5 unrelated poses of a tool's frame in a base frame.
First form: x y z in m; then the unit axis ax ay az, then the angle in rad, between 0 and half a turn.
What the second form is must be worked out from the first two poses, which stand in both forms.
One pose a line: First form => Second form
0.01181 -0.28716 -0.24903 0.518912 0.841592 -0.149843 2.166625 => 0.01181 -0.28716 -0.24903 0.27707 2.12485 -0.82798
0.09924 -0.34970 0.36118 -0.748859 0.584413 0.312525 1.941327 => 0.09924 -0.34970 0.36118 -0.47972 1.80192 1.33652
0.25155 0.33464 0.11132 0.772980 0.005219 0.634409 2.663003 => 0.25155 0.33464 0.11132 2.76771 1.69906 -0.36038
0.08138 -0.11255 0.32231 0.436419 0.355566 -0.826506 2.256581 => 0.08138 -0.11255 0.32231 -0.16310 1.06737 -1.93737
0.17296 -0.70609 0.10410 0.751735 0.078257 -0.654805 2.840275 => 0.17296 -0.70609 0.10410 0.12409 1.68779 -2.81005
